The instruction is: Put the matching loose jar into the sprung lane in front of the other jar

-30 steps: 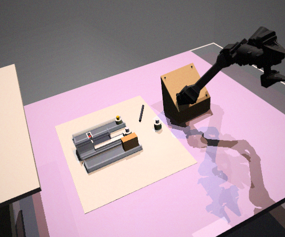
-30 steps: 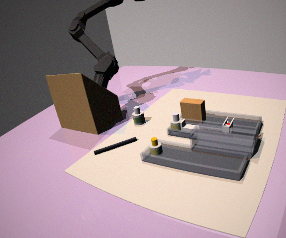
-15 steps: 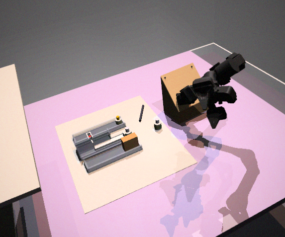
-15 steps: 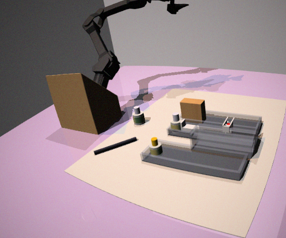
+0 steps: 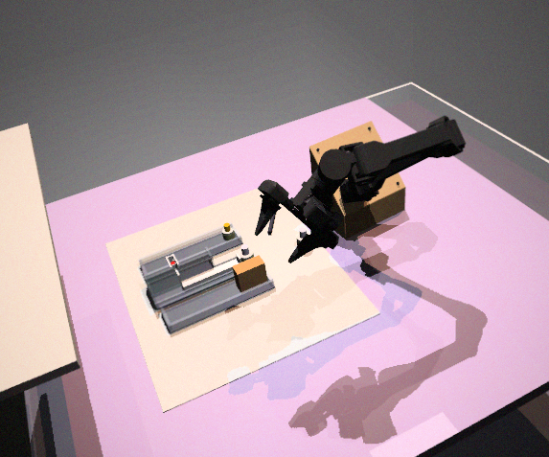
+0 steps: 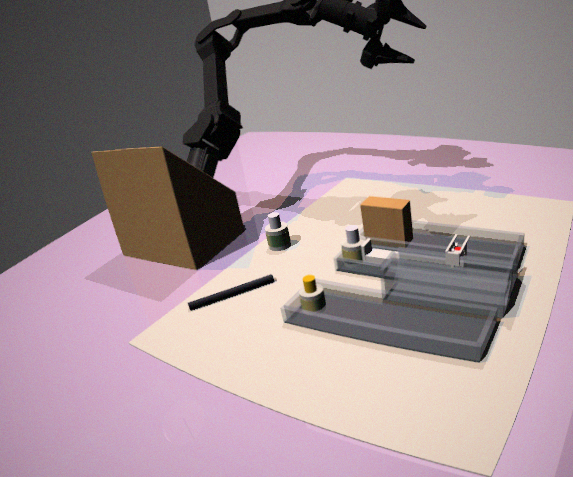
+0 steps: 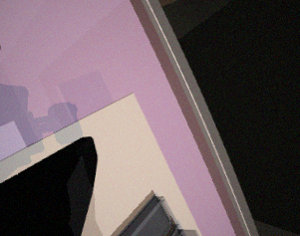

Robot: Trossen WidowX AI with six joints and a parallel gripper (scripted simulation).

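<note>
Now: the brown block 20 mm ahead of my gripper tip, 230 mm to the right of it and 260 mm below it. Round my gripper tip: sprung lane 160 mm ahead, 310 mm to the right, 280 mm below; then black rod 120 mm behind, 460 mm to the right, 300 mm below; then red mark 190 mm ahead, 320 mm to the right, 230 mm below.
</note>
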